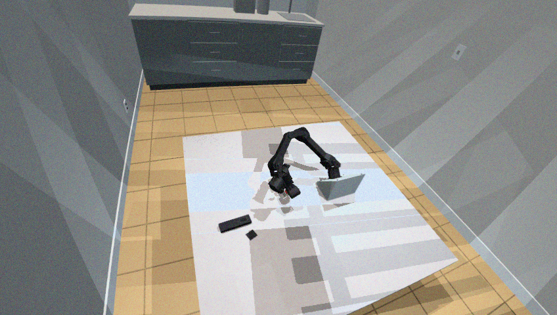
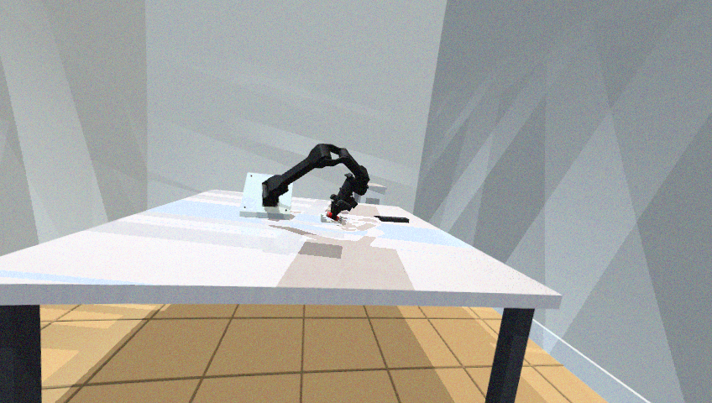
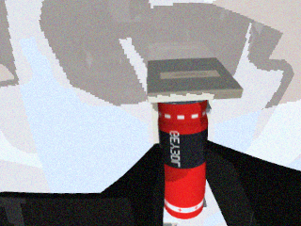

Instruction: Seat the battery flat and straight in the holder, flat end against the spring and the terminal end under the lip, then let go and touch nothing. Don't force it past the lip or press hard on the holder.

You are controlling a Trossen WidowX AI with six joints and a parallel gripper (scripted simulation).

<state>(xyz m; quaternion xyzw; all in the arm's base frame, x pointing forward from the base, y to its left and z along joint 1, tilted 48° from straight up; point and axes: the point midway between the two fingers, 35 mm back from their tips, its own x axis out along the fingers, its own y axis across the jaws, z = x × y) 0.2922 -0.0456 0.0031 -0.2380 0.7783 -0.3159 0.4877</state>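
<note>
Right now my gripper tip is 1 cm below the battery. Round my gripper tip: flat black bar: 36 cm ahead, 10 cm to the left; small black square: 30 cm ahead, 18 cm to the left, 2 cm below.
</note>
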